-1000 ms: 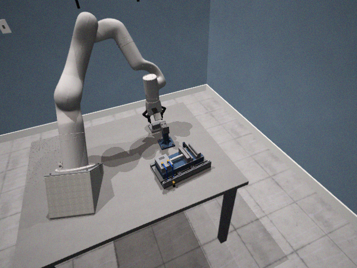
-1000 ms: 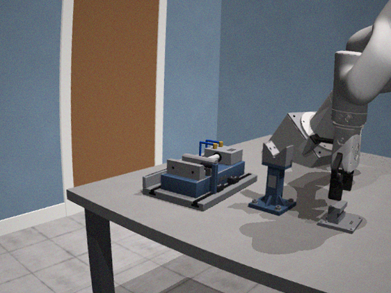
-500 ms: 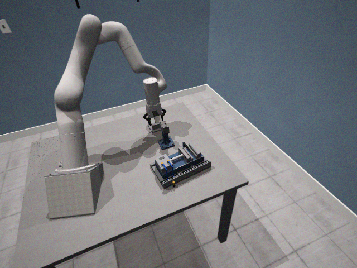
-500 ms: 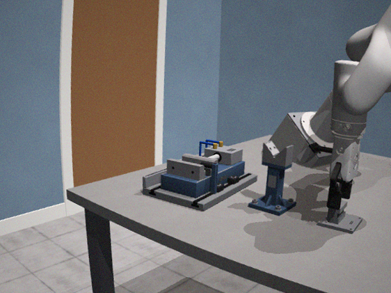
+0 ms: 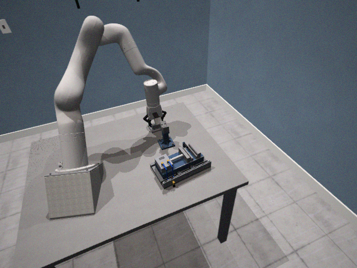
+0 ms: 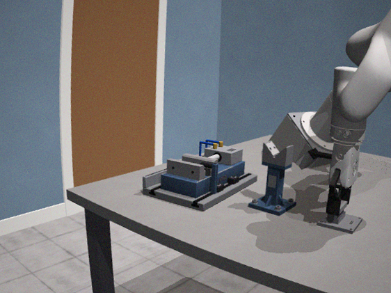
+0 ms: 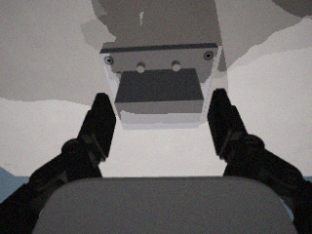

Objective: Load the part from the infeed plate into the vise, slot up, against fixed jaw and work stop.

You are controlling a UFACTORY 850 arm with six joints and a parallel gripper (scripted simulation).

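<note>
Right now the part is 20 mm below my hand and 10 mm to the left of it. From my hand the other things lie so: vise 380 mm to the right, 80 mm ahead, 10 mm below; infeed plate 40 mm below, 10 mm to the left; work stop 320 mm to the right, 130 mm ahead, 40 mm above.
</note>
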